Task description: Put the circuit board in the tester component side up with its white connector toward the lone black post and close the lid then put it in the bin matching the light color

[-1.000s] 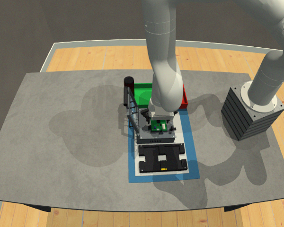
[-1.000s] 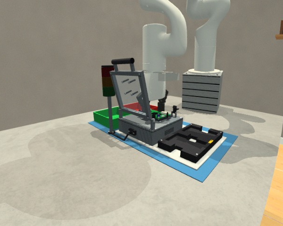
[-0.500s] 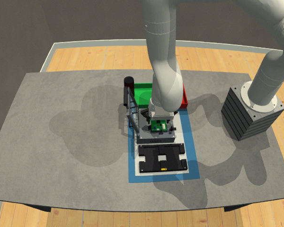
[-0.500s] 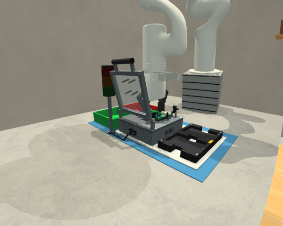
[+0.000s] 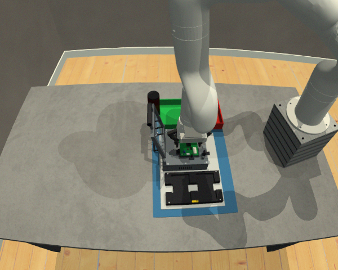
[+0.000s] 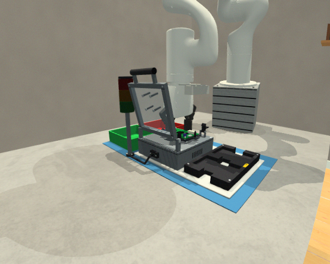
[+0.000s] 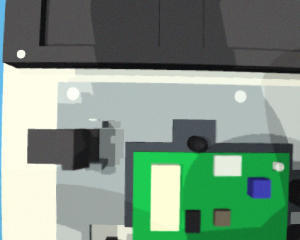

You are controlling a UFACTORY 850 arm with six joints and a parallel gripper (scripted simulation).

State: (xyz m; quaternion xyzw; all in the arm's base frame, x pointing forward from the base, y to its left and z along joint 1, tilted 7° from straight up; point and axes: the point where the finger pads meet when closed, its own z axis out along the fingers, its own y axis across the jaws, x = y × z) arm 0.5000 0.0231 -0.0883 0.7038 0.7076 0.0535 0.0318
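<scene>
Right now the green circuit board is right at my hand. From my hand the other things lie so: tester bed (10 mm to the left, 10 mm below); tester lid (120 mm ahead, 100 mm above); black latch block (60 mm to the left, 60 mm behind, 10 mm above).
</scene>
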